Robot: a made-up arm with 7 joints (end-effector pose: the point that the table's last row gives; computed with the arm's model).
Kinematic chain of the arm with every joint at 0, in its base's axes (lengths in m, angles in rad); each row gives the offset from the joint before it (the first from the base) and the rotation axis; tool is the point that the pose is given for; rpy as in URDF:
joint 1: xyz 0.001 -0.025 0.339 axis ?
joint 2: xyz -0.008 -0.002 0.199 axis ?
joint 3: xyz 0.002 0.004 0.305 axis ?
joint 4: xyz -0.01 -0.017 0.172 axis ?
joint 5: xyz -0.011 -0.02 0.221 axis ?
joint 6: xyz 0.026 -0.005 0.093 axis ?
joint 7: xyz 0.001 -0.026 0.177 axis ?
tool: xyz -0.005 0.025 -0.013 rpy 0 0 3.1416
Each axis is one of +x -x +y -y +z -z.
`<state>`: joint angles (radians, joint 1 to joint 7).
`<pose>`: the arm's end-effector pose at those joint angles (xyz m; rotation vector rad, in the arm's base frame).
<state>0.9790 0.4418 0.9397 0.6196 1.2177 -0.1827 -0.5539</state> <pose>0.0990 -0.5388 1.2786 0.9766 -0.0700 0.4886</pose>
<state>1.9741 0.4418 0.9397 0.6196 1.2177 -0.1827 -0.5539</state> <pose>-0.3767 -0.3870 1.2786 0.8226 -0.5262 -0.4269</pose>
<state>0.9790 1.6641 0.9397 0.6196 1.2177 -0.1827 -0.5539</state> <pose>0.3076 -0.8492 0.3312 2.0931 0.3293 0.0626</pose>
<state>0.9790 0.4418 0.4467 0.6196 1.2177 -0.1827 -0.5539</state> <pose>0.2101 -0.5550 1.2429 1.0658 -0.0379 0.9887</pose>
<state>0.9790 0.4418 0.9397 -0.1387 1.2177 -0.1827 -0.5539</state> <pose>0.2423 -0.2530 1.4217 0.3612 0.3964 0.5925</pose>
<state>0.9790 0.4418 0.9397 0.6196 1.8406 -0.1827 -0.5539</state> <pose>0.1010 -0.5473 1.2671 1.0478 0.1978 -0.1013</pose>
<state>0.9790 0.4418 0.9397 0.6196 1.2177 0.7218 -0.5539</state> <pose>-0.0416 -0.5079 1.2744 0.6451 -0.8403 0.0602</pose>
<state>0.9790 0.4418 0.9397 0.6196 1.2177 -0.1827 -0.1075</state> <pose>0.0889 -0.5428 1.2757 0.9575 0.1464 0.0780</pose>
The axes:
joint 1: -z
joint 2: +y
joint 3: -z
joint 4: +y
joint 5: -z
joint 6: +y
joint 7: -z

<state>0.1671 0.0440 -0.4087 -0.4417 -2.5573 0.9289 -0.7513</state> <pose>-0.2784 -0.0458 1.3615 -0.4610 -1.1854 0.2362</pose>
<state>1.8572 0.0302 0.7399 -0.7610 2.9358 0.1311 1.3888</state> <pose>0.3232 0.1907 1.3077 0.7262 0.8635 2.3226</pose>
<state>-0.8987 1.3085 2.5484 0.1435 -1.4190 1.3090 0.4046</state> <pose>0.6152 0.4992 0.7205 1.6783 1.0763 0.9096</pose>
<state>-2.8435 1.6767 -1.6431 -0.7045 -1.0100 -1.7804 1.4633</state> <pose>-0.5349 0.3933 0.2807 2.7980 0.6130 0.9704</pose>
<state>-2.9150 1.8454 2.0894 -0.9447 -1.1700 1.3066 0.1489</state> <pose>-0.6571 -0.0413 0.1020 -1.5311 2.4494 0.7471</pose>
